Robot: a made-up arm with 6 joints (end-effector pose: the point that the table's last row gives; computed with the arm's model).
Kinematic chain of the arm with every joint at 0, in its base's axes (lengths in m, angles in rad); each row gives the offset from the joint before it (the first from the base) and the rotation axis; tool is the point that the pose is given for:
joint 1: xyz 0 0 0.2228 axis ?
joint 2: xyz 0 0 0 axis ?
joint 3: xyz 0 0 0.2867 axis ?
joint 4: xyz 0 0 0 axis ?
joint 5: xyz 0.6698 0 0 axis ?
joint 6: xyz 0 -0.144 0 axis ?
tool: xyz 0 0 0
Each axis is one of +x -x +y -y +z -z.
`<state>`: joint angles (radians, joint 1 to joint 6).
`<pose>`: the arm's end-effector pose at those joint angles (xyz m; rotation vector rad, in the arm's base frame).
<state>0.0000 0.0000 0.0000 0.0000 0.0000 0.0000</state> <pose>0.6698 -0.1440 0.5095 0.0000 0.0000 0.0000</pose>
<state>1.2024 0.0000 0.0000 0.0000 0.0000 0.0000</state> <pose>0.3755 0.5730 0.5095 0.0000 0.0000 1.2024</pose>
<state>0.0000 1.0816 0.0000 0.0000 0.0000 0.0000</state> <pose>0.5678 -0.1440 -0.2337 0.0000 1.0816 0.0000</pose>
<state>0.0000 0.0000 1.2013 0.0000 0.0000 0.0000</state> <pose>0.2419 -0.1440 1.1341 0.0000 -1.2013 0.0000</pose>
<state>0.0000 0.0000 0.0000 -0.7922 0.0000 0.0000</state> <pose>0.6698 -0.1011 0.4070 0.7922 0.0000 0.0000</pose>
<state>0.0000 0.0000 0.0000 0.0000 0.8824 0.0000</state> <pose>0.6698 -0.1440 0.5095 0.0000 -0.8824 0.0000</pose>
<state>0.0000 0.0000 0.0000 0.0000 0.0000 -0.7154</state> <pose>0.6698 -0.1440 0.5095 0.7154 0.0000 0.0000</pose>
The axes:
joint 1: +z
joint 2: +y
joint 3: -y
joint 4: -x
joint 5: -y
joint 6: -x

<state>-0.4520 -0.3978 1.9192 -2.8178 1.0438 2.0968</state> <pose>-0.4191 0.3552 1.0100 0.6000 -1.4848 -0.0049</pose>
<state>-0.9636 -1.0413 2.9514 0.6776 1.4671 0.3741</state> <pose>-0.4465 0.4460 -0.1956 0.1830 0.6213 -0.1309</pose>
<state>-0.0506 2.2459 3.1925 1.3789 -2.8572 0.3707</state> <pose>0.4985 -0.0527 0.6697 0.3430 1.7859 -1.1968</pose>
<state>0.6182 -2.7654 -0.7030 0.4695 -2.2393 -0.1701</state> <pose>-0.3159 -0.3822 0.5159 0.3603 0.2615 0.1994</pose>
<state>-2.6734 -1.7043 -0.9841 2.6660 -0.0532 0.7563</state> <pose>-0.0991 -0.1936 0.6760 0.3846 -2.3108 -0.0926</pose>
